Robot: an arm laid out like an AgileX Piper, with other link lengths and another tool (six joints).
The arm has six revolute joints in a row. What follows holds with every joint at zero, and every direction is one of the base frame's.
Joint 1 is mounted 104.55 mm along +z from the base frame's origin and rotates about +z.
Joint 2 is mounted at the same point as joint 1 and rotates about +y.
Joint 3 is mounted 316.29 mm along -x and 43.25 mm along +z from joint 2 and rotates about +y.
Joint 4 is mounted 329.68 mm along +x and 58.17 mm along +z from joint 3 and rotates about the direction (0.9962, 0, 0.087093).
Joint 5 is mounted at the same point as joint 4 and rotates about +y.
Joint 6 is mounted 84.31 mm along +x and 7.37 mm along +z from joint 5 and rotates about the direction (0.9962, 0, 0.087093).
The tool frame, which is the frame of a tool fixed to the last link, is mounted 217.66 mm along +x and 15 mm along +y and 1.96 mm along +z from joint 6; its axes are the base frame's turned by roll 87.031, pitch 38.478 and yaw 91.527 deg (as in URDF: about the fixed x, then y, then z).
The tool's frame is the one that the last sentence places.
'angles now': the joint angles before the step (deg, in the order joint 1, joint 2, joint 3, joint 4, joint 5, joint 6). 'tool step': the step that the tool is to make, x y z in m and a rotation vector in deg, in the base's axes. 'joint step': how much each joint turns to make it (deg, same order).
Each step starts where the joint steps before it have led.
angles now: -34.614, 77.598, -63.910, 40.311, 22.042, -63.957
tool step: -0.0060, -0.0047, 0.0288, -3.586, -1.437, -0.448
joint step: -0.004, -2.065, -1.072, -3.311, -0.505, 1.344
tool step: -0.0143, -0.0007, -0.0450, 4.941, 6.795, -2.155
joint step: 0.039, 1.591, -0.001, -11.696, 4.742, 13.266
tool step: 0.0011, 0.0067, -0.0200, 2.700, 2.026, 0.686
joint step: -0.002, 1.485, 0.005, 0.972, 1.901, -0.003
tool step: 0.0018, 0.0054, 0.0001, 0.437, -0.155, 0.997
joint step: 0.007, 0.009, -0.012, 1.904, 0.588, -1.832
